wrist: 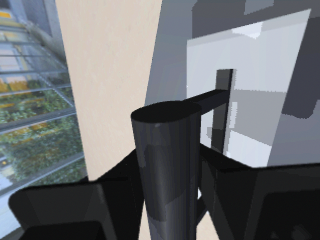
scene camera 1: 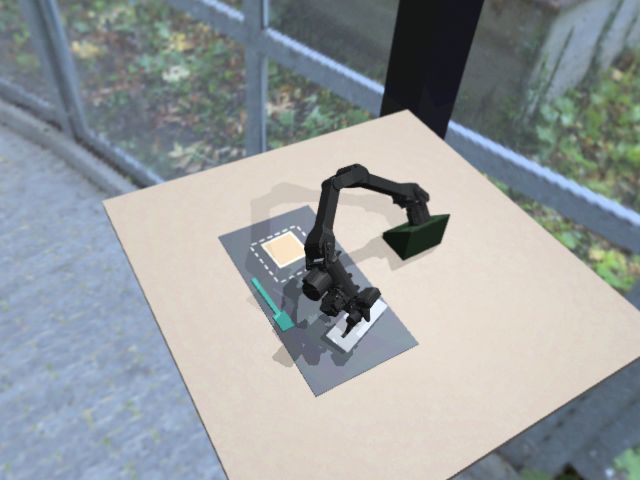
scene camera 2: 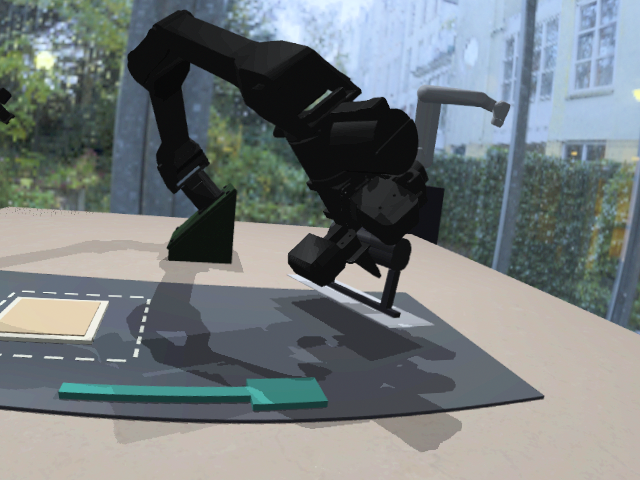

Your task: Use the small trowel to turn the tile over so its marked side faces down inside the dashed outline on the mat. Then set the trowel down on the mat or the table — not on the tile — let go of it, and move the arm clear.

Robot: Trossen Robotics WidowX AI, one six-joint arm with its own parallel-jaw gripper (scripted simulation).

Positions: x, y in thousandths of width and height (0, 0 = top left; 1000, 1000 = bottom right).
I see my gripper (scene camera 2: 604, 555), a tile (scene camera 1: 448, 520), a teal trowel (scene camera 2: 420, 822) and a grey mat (scene camera 2: 305, 699).
My gripper is seen too in the wrist view (wrist: 520, 602) and in scene camera 1 (scene camera 1: 570, 670). The grey mat shows as well in the wrist view (wrist: 523, 340) and in scene camera 1 (scene camera 1: 507, 759). The wrist view does not show the tile: it is out of frame. The wrist view misses the teal trowel: it is out of frame.
